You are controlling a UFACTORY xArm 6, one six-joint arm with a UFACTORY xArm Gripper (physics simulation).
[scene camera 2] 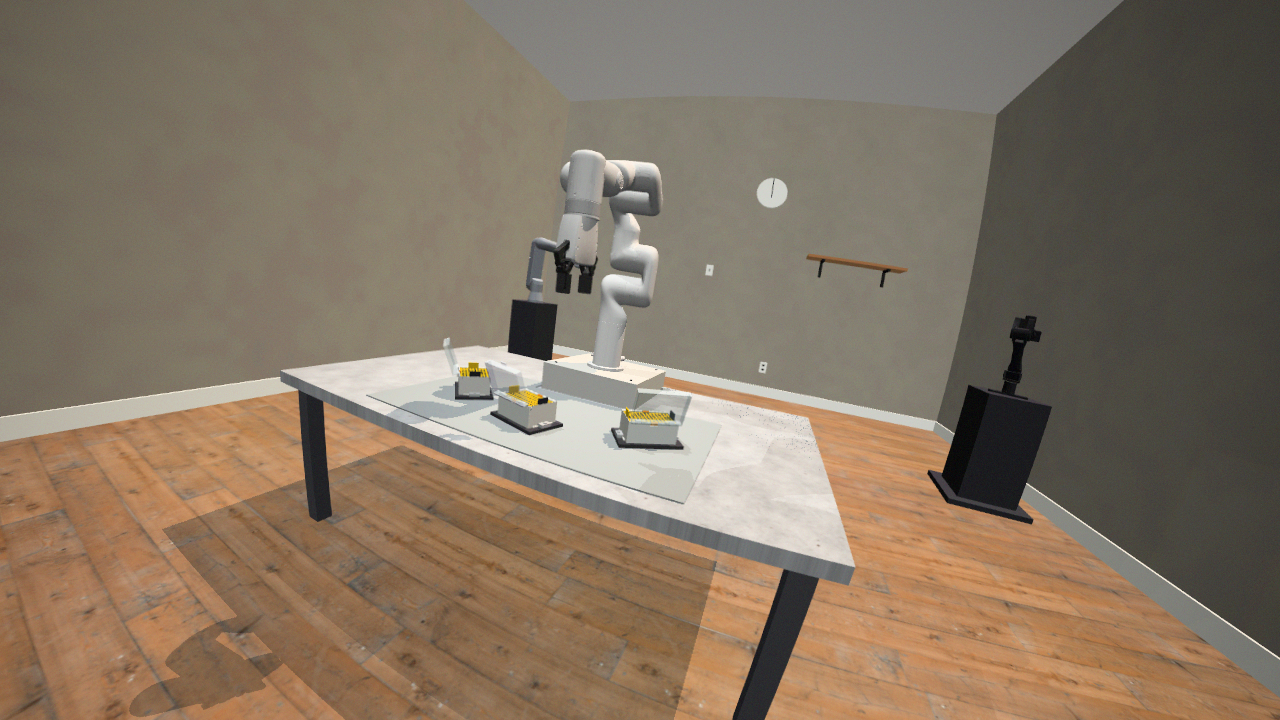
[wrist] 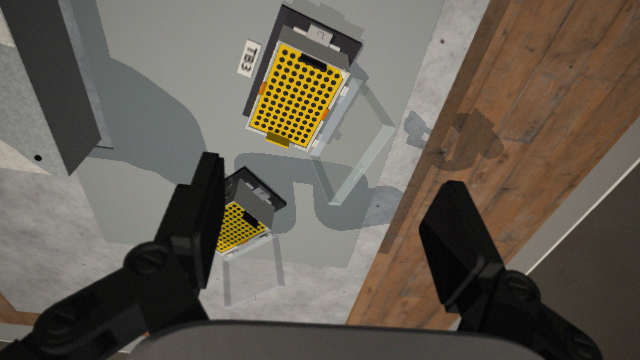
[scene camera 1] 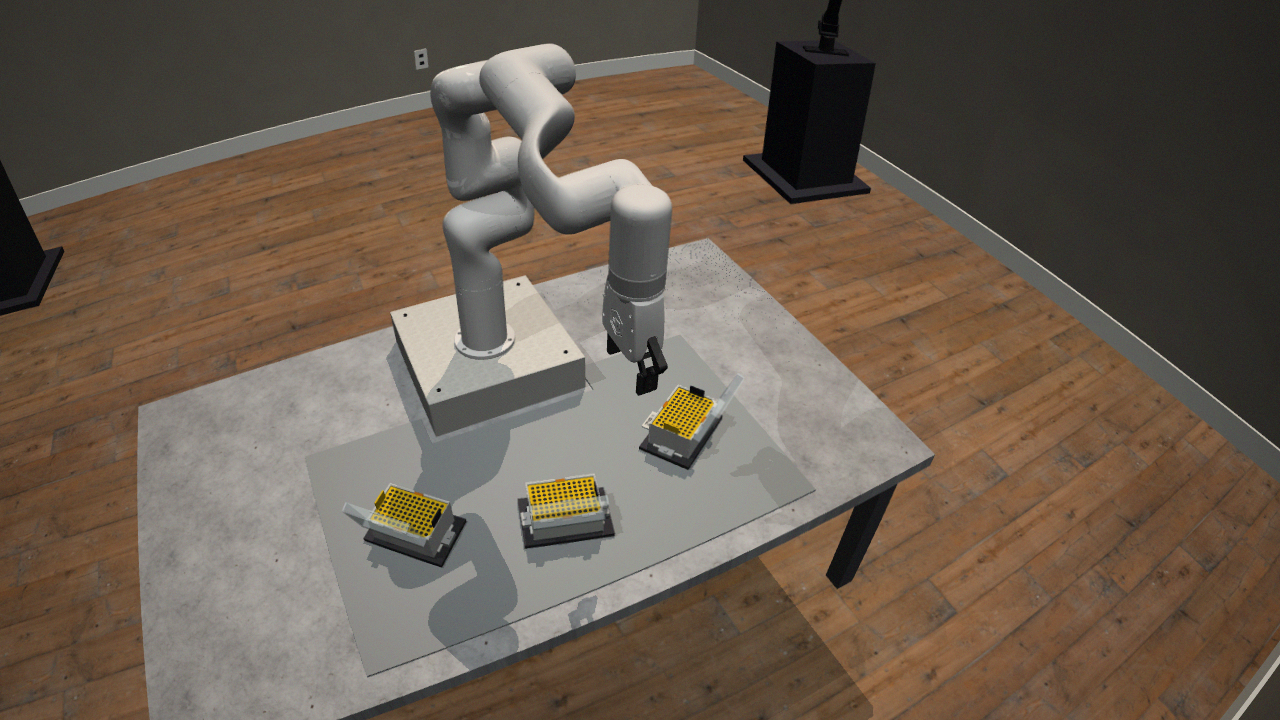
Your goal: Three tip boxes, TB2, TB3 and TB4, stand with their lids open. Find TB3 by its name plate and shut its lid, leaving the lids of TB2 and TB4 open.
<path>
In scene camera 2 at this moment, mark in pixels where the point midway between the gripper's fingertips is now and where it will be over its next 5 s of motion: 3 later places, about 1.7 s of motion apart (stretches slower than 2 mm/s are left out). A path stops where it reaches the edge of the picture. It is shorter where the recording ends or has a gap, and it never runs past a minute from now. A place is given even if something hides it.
My gripper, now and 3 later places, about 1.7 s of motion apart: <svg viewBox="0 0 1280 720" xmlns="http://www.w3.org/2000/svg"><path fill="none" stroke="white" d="M573 293L509 345L489 340L479 332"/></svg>
</path>
